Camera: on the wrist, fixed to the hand. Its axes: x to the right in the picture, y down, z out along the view.
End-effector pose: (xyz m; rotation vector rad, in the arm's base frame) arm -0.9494 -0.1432 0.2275 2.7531 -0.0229 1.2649
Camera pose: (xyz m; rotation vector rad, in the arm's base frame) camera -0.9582 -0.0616 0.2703 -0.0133 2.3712 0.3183
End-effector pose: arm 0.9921 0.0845 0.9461 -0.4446 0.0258 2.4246
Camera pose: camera 1.0316 0.1564 0.9033 -0.3244 -0.1249 -0.6108
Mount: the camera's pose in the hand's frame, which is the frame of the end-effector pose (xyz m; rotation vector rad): 0.0293 -0.0765 -0.0431 0.1610 0.5107 -2.9729
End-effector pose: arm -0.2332 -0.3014 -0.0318 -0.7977 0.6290 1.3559
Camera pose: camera -0.1514 -0.3208 -0.0705 -0.8356 -0.4314 -1.5957
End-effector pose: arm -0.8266 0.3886 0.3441 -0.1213 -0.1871 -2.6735
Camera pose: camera -0.8893 0.4372 0.2964 -0.4921 0.1243 0.5862
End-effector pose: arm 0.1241 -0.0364 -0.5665 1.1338 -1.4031 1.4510
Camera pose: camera 0.1864 0.0102 -0.5164 1.1252 1.1445 -0.5766
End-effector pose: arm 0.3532 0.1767 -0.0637 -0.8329 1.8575 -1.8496
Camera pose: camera 0.3138 0.1939 0.0183 1.2036 0.5591 0.6955
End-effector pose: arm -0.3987 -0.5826 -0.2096 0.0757 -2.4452 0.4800
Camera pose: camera -0.3839 -0.6366 -0.1359 2.3300 0.0921 -0.6404
